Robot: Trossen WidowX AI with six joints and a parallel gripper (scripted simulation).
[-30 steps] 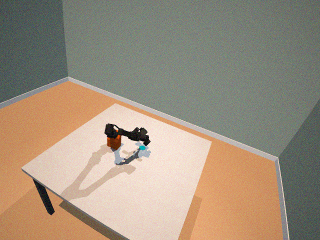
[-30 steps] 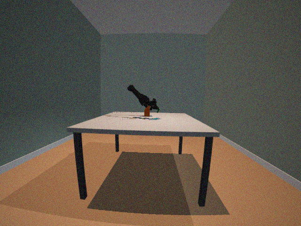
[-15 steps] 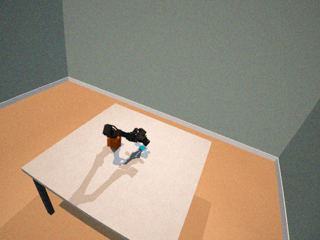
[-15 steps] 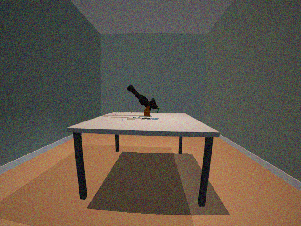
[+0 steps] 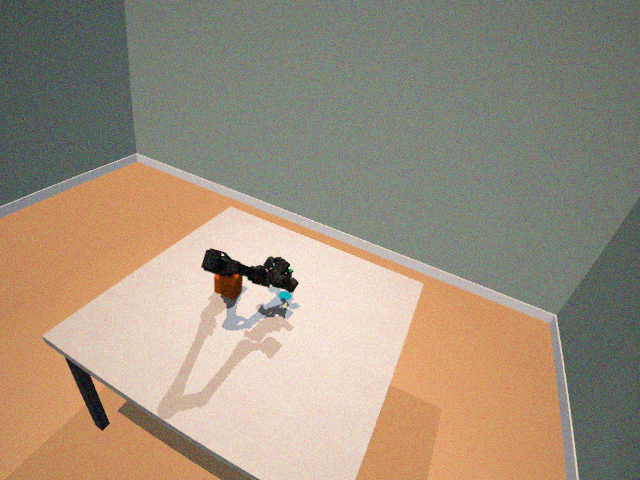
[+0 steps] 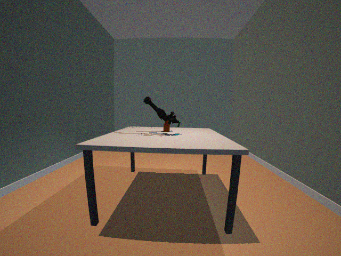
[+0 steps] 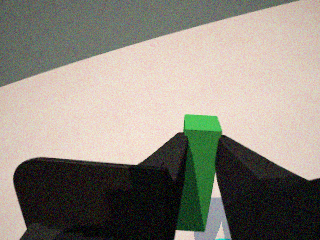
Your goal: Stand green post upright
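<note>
Now: the cyan circle 140 mm below my gripper tip and 30 mm to the right of it. Also, from my gripper tip: green post 20 mm below, 10 mm behind.
</note>
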